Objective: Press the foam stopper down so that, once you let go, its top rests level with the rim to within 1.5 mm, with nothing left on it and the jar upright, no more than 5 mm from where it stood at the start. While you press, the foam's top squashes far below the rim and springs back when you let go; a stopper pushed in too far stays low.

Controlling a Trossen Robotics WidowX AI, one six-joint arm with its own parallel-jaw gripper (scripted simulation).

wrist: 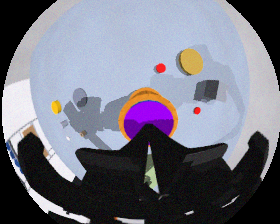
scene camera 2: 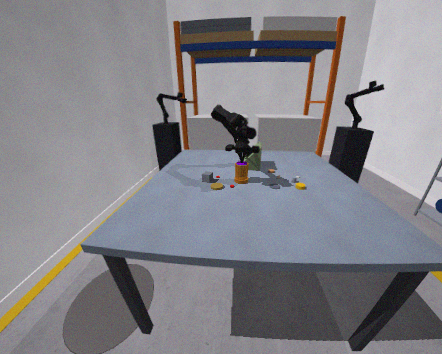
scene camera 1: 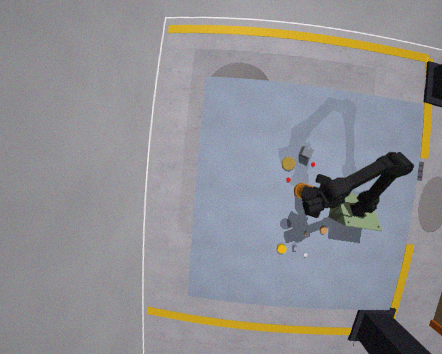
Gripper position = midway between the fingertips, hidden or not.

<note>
I see my gripper (wrist: pixel 148 127) and a purple foam stopper (wrist: pixel 144 112).
</note>
